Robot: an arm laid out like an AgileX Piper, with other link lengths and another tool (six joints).
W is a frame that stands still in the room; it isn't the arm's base.
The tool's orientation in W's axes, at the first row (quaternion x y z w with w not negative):
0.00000, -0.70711, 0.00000, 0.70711
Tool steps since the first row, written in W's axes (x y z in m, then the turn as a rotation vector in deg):
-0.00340, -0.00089, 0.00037, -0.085, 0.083, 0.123
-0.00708, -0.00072, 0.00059, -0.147, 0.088, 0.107
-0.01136, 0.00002, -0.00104, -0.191, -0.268, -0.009
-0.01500, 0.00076, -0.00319, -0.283, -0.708, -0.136
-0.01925, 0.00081, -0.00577, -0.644, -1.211, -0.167
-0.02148, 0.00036, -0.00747, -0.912, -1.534, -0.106
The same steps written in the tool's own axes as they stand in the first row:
0.00037, -0.00089, 0.00340, 0.123, 0.083, 0.085
0.00059, -0.00072, 0.00708, 0.107, 0.088, 0.147
-0.00104, 0.00002, 0.01136, -0.009, -0.268, 0.191
-0.00319, 0.00076, 0.01500, -0.136, -0.708, 0.283
-0.00577, 0.00081, 0.01925, -0.167, -1.211, 0.644
-0.00747, 0.00036, 0.02148, -0.106, -1.534, 0.912

